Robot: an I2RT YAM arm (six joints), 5 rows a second.
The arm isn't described. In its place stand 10 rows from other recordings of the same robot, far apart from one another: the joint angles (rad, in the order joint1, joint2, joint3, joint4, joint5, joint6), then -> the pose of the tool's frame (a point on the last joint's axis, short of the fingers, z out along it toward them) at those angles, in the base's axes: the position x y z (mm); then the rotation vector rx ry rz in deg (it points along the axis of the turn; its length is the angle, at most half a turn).
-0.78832 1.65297 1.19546 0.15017 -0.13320 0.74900 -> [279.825 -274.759 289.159 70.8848 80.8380 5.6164]
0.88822 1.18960 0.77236 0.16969 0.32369 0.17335 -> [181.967 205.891 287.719 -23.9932 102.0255 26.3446]
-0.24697 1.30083 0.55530 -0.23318 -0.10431 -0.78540 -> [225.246 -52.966 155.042 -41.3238 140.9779 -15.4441]
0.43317 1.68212 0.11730 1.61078 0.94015 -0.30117 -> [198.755 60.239 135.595 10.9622 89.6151 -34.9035]
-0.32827 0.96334 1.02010 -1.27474 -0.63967 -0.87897 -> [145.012 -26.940 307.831 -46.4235 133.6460 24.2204]
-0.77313 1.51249 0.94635 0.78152 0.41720 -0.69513 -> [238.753 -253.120 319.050 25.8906 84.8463 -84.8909]
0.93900 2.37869 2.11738 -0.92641 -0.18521 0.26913 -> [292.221 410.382 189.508 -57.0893 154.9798 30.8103]
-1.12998 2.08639 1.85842 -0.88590 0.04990 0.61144 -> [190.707 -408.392 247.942 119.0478 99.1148 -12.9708]
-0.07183 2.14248 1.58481 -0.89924 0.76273 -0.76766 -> [410.972 -54.230 157.685 50.0439 -148.4916 61.0049]
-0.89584 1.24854 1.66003 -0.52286 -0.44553 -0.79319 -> [163.448 -179.668 505.102 -14.8596 99.2788 -50.9899]
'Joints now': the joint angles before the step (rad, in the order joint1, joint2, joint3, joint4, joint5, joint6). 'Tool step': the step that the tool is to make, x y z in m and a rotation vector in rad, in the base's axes. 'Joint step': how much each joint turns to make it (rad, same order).
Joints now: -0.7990, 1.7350, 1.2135, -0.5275, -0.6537, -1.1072
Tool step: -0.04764, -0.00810, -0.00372, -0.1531, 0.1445, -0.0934
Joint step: -0.1044, -0.0920, -0.0967, -0.0447, 0.1793, -0.1292
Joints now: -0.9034, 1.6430, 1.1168, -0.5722, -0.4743, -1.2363
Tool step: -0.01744, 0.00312, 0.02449, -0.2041, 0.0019, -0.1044
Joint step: -0.0216, -0.1273, -0.0583, 0.0935, 0.1506, 0.0045
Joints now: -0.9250, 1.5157, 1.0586, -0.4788, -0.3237, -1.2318
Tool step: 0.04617, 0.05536, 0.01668, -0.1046, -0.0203, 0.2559
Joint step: 0.2327, -0.0554, -0.0017, 0.0186, 0.0304, -0.0567
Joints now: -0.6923, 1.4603, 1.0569, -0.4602, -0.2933, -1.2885
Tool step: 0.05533, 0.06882, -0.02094, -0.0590, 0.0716, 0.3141
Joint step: 0.2825, 0.0827, 0.0077, 0.0230, 0.0479, -0.0827
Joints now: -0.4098, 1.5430, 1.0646, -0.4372, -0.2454, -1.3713
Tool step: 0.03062, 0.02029, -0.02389, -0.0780, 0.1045, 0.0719
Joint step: 0.0999, 0.1274, 0.0567, -0.0076, 0.1057, -0.0414
